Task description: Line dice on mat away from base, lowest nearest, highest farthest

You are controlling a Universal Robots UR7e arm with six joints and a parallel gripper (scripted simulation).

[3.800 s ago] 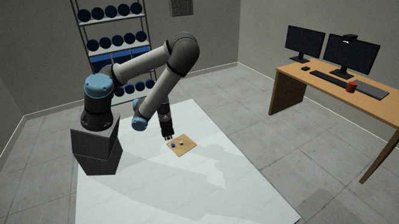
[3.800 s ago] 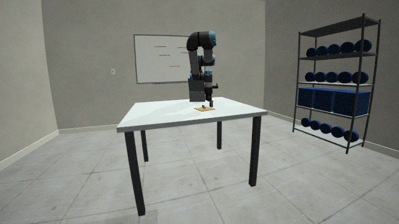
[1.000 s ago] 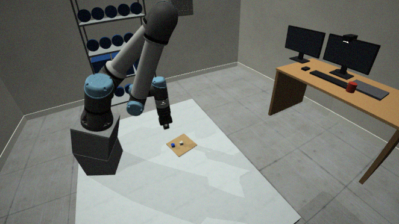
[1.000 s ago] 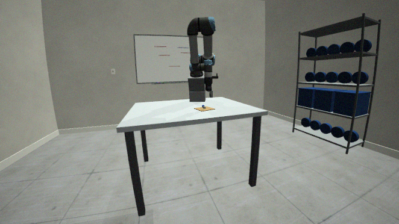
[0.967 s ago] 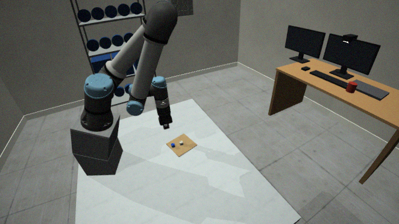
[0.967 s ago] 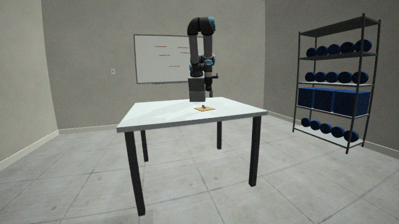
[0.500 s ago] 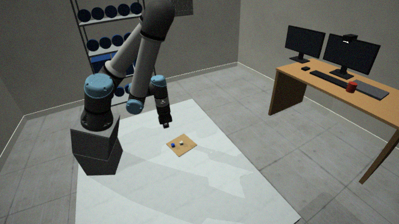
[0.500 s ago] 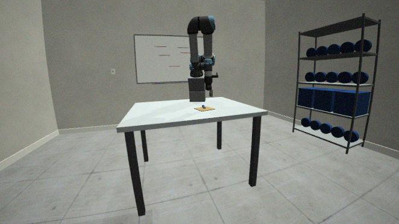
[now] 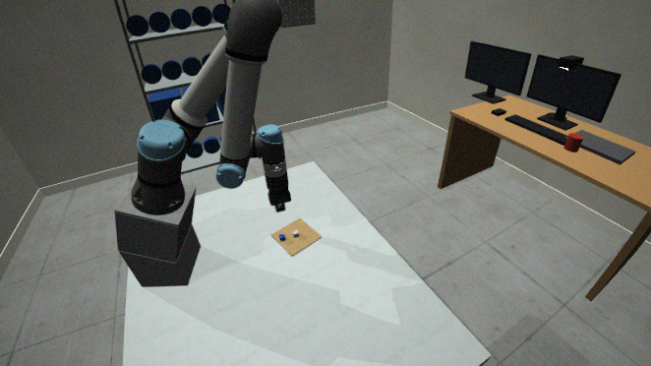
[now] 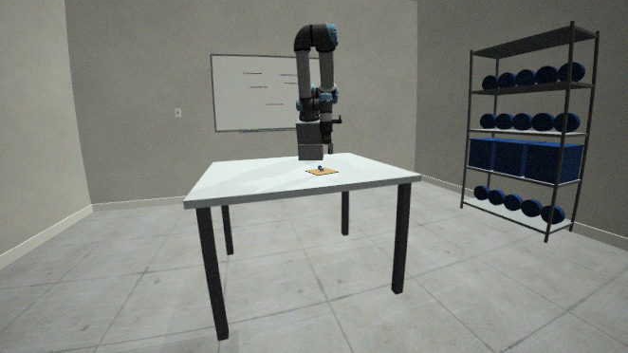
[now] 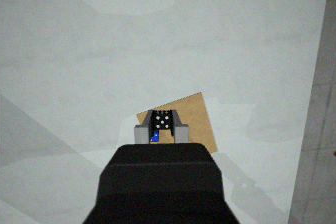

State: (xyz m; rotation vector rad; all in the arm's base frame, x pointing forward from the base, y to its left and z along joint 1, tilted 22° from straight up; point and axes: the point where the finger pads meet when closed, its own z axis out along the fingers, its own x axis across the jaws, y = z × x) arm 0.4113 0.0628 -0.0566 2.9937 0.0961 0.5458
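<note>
My hand is 4 cm short of the white die, 6 cm to the left of it and 10 cm above it. From my hand the other things lie so: tan mat 4 cm ahead, 6 cm to the right, 11 cm below; black die 1 cm below; blue die 2 cm behind, 6 cm to the right, 10 cm below.
</note>
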